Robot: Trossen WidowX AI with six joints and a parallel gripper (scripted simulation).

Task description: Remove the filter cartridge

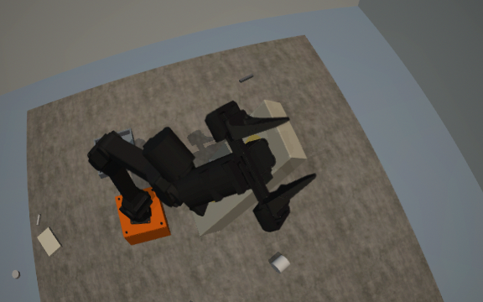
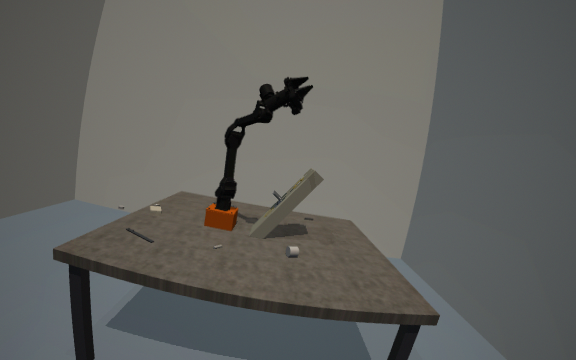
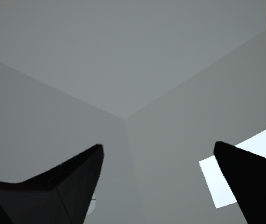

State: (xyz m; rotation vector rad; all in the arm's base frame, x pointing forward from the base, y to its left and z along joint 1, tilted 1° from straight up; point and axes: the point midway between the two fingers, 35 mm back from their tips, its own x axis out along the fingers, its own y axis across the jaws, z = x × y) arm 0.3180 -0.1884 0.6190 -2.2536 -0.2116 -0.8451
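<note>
Now: the white round filter cartridge 450 mm below my gripper tip, 260 mm to the left of it and 10 mm ahead of it. Round my gripper tip: grey bracket 540 mm below, 240 mm to the left, 90 mm behind; then beige block 720 mm below, 720 mm behind, 140 mm to the left; then grey-blue square tray 710 mm below, 460 mm to the left, 460 mm behind.
</note>
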